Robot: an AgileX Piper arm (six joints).
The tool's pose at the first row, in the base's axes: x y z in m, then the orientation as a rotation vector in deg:
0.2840 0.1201 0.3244 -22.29 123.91 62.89
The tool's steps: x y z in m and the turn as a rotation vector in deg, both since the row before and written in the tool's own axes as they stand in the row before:
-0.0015 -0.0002 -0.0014 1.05 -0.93 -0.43
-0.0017 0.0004 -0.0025 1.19 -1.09 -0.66
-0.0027 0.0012 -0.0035 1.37 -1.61 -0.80
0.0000 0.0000 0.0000 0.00 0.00 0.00
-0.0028 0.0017 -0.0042 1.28 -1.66 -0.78
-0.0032 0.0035 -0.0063 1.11 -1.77 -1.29
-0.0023 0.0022 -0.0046 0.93 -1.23 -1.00
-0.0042 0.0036 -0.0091 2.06 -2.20 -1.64
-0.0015 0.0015 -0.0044 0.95 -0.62 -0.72
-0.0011 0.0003 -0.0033 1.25 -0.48 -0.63
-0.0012 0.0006 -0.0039 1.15 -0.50 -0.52
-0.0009 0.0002 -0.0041 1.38 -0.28 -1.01
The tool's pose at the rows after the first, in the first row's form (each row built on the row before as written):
0.2846 0.1188 0.3259 -21.68 123.41 61.45
0.2845 0.1170 0.3284 -21.15 122.73 59.73
0.2841 0.1149 0.3325 -20.37 121.59 57.73
0.2841 0.1149 0.3325 -20.37 121.59 57.73
0.2830 0.1127 0.3372 -19.60 120.36 55.86
0.2799 0.1101 0.3440 -19.37 118.76 53.88
0.2776 0.1081 0.3487 -19.23 117.67 52.29
0.2729 0.1038 0.3572 -18.62 115.89 49.13
0.2702 0.1018 0.3607 -18.49 115.43 47.71
0.2685 0.0997 0.3629 -18.17 115.23 46.04
0.2663 0.0975 0.3656 -17.79 114.99 44.54
0.2639 0.0950 0.3679 -17.86 114.88 42.50

